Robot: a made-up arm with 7 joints. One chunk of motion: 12 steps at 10 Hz.
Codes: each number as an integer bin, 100 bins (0 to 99) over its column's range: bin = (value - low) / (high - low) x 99, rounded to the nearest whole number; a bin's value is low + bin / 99 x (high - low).
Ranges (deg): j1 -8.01..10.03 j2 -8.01..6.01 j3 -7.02..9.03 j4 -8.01..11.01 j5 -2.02..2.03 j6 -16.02..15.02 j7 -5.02..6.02
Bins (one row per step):
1: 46 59 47 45 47 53 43
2: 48 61 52 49 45 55 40
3: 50 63 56 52 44 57 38
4: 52 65 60 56 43 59 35
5: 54 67 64 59 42 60 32
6: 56 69 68 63 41 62 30
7: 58 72 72 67 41 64 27
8: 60 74 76 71 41 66 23
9: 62 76 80 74 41 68 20
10: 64 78 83 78 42 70 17
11: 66 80 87 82 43 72 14
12: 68 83 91 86 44 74 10
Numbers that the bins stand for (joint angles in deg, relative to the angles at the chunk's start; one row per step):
1: 0.37 0.35 0.60 0.64 -0.10 0.60 -0.22
2: 0.74 0.63 1.41 1.40 -0.18 1.22 -0.56
3: 1.10 0.91 2.06 1.98 -0.22 1.85 -0.78
4: 1.47 1.20 2.71 2.75 -0.26 2.48 -1.12
5: 1.83 1.48 3.36 3.33 -0.30 2.79 -1.45
6: 2.19 1.76 4.00 4.09 -0.34 3.42 -1.67
7: 2.56 2.19 4.65 4.86 -0.34 4.05 -2.01
8: 2.92 2.47 5.30 5.63 -0.34 4.67 -2.46
9: 3.29 2.75 5.95 6.21 -0.34 5.30 -2.79
10: 3.65 3.04 6.44 6.98 -0.30 5.93 -3.12
11: 4.02 3.32 7.08 7.74 -0.26 6.55 -3.46
12: 4.38 3.74 7.73 8.51 -0.22 7.18 -3.90

